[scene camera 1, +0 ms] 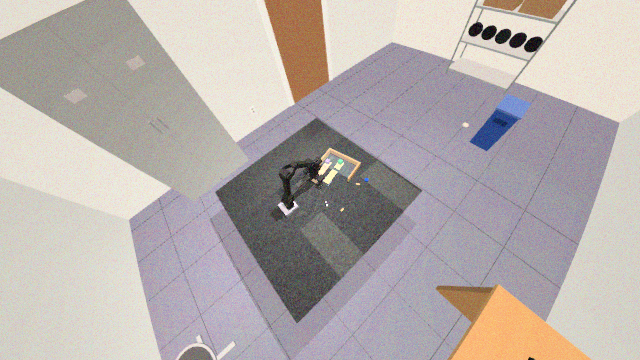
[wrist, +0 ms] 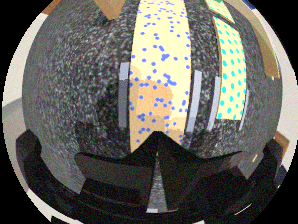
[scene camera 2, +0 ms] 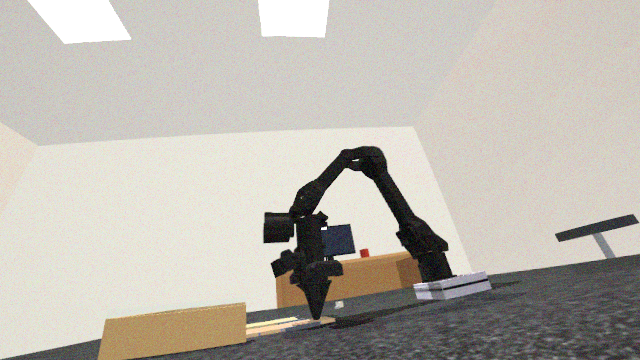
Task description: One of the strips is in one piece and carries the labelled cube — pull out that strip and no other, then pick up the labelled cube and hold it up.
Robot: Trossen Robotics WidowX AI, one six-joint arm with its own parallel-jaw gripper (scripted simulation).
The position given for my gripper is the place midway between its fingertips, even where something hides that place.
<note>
I see my gripper (scene camera 2: 316,319).
My gripper also shows in the wrist view (wrist: 157,135).
</note>
